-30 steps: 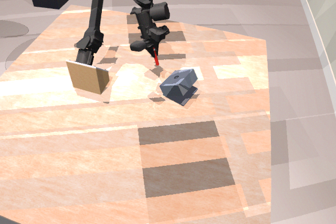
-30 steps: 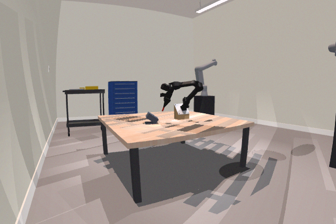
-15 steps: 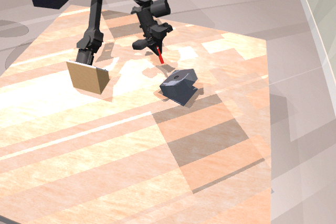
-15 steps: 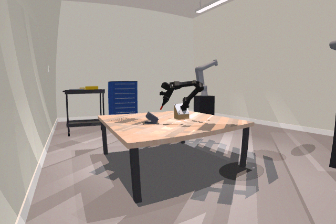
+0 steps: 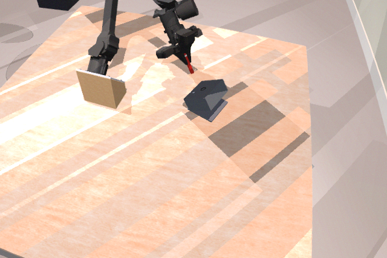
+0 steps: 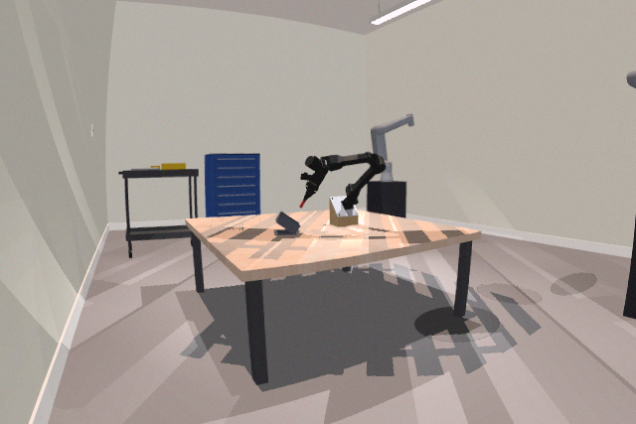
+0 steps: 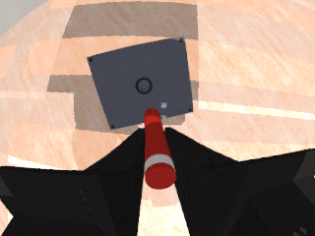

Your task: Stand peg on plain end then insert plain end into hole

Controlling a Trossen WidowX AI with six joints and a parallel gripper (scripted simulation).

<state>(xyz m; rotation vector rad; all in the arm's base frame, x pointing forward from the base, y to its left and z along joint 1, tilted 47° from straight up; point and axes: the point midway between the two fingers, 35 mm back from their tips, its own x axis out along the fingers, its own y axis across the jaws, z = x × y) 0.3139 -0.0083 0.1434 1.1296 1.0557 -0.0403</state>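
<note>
My gripper tip is 110 mm above the grey sloped panel, 80 mm short of it and 30 mm to the left of it. Also, from my gripper tip: red peg (10 mm behind, 10 mm above).
</note>
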